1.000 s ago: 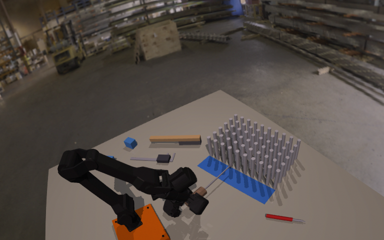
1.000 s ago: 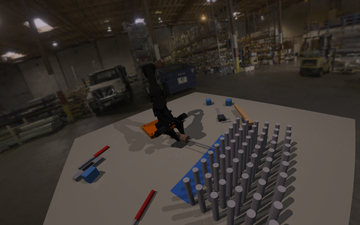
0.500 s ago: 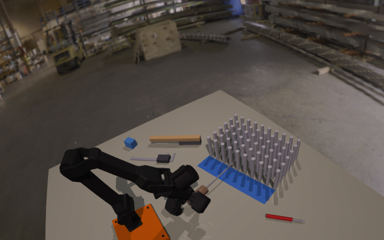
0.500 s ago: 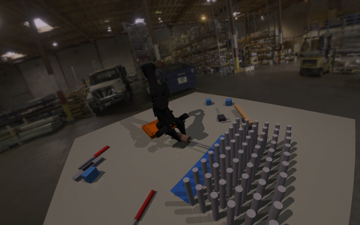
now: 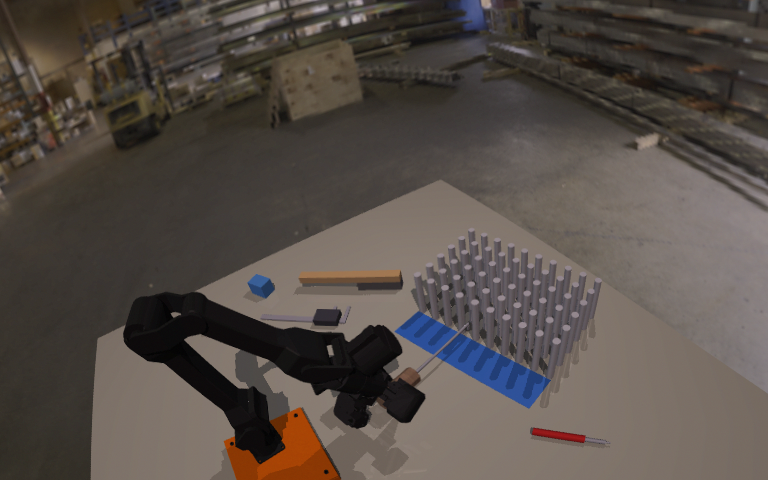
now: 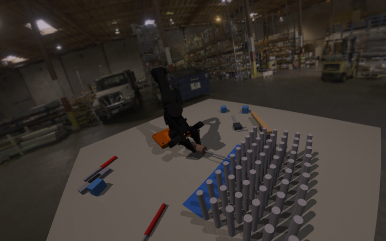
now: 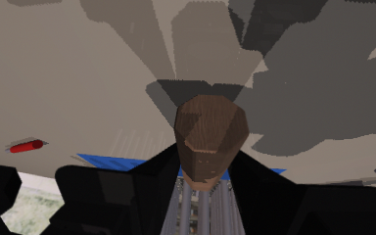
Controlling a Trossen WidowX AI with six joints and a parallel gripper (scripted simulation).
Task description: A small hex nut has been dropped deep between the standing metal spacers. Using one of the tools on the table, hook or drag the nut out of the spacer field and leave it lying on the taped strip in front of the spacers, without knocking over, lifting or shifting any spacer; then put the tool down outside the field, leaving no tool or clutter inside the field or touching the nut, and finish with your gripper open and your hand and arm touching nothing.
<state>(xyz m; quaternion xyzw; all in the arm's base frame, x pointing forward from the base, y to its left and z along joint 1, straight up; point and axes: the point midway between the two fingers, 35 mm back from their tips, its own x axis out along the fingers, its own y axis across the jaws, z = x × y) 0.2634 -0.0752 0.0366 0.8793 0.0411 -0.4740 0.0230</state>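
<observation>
My gripper tip is now 160 mm short of the blue taped strip, 30 mm to the left of it and 30 mm above it. Also, from my gripper tip: rod 100 mm ahead, 10 mm to the left; red screwdriver 140 mm ahead, 340 mm to the right, 20 mm below.
</observation>
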